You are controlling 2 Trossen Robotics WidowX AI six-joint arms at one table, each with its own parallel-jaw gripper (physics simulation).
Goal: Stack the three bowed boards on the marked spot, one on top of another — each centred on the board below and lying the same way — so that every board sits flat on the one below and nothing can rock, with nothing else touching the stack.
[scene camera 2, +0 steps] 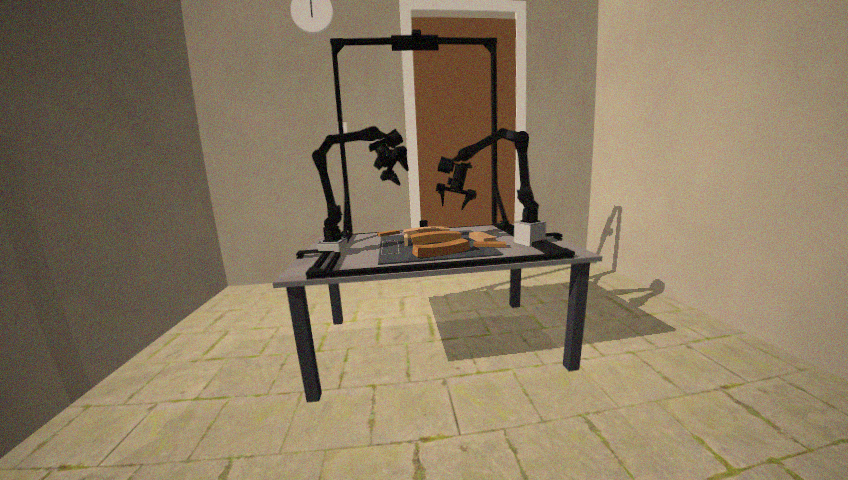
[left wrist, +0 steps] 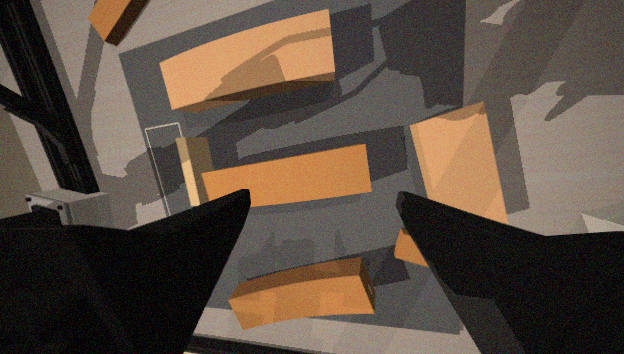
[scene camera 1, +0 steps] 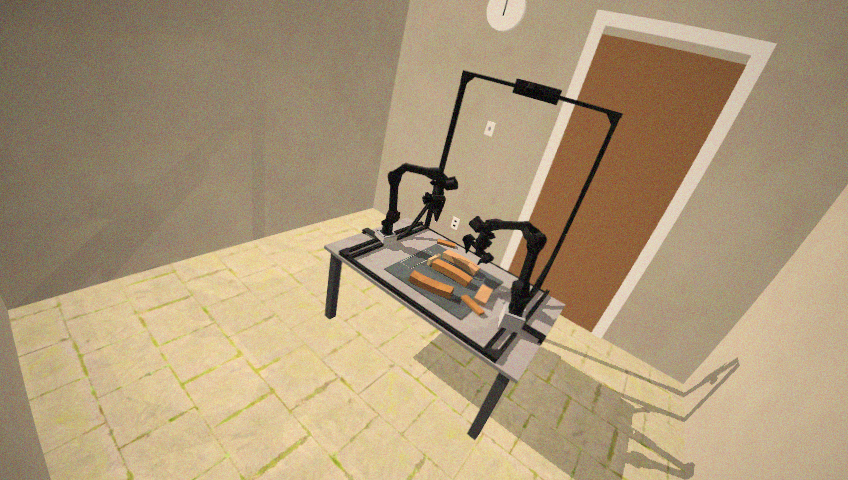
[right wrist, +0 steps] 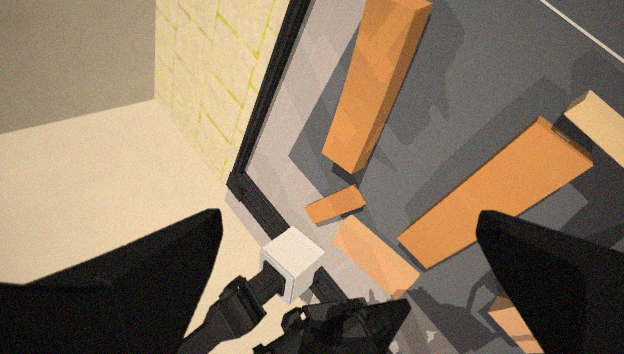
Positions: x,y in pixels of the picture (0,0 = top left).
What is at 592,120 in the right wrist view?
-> A tan block.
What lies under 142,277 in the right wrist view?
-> My right gripper.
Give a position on a tan block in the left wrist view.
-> At 194,152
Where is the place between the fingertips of my left gripper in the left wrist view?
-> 324,197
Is my right gripper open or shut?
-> Open.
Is my left gripper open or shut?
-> Open.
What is my right gripper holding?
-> Nothing.
